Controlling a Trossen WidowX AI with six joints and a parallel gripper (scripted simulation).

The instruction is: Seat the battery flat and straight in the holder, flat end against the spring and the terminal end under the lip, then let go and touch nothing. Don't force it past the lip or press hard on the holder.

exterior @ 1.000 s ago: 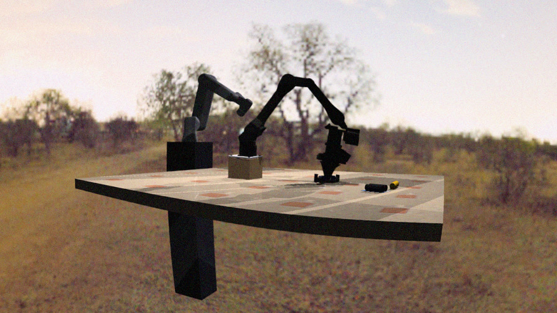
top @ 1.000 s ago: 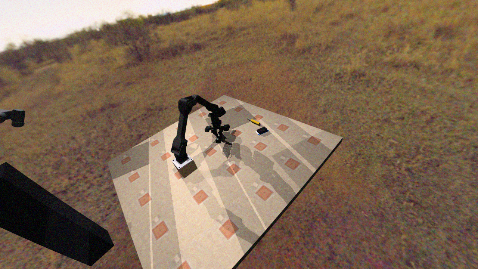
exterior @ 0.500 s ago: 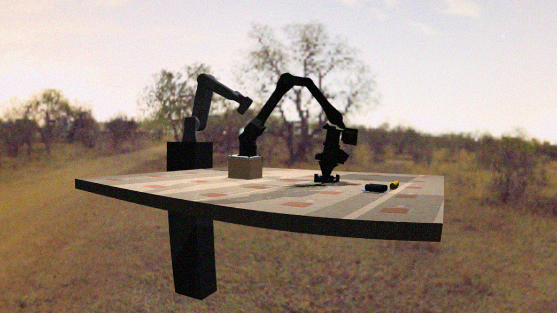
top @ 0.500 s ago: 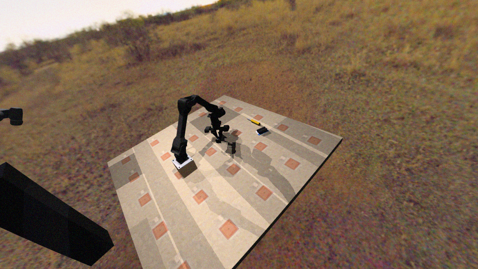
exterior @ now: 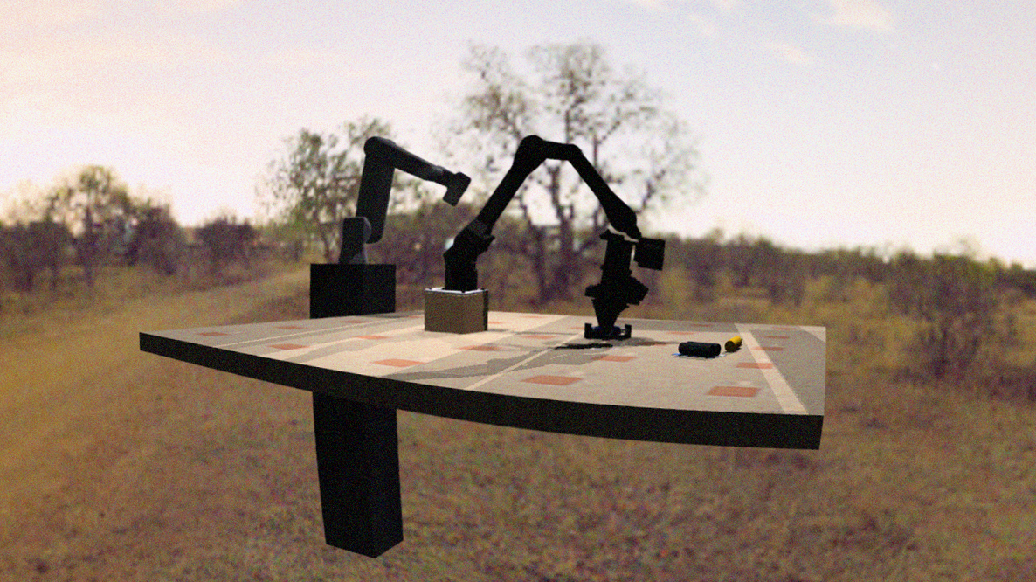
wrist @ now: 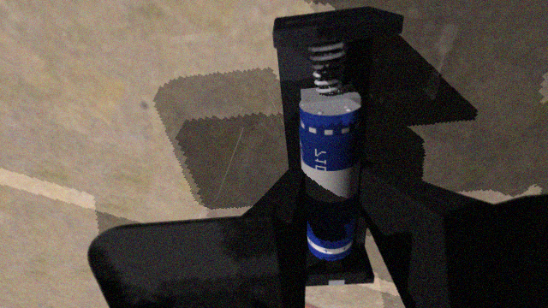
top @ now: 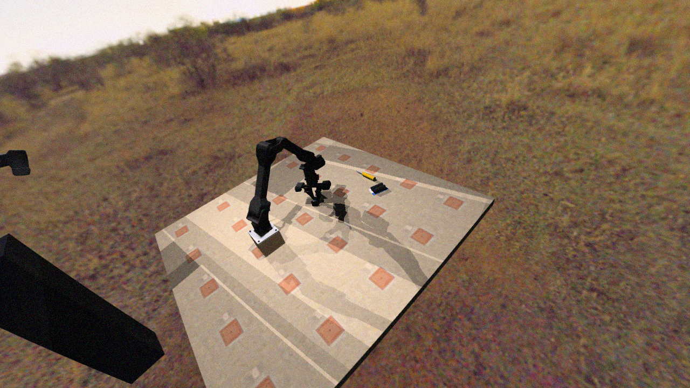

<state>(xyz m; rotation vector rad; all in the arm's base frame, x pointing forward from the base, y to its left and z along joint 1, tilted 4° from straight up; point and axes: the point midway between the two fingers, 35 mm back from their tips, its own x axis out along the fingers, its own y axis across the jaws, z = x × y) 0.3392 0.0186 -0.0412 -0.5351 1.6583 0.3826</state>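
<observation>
My gripper tip is now 10 mm below the battery. From my gripper tip the other things lie so: yellow screwdriver (310 mm ahead, 100 mm to the right).
</observation>
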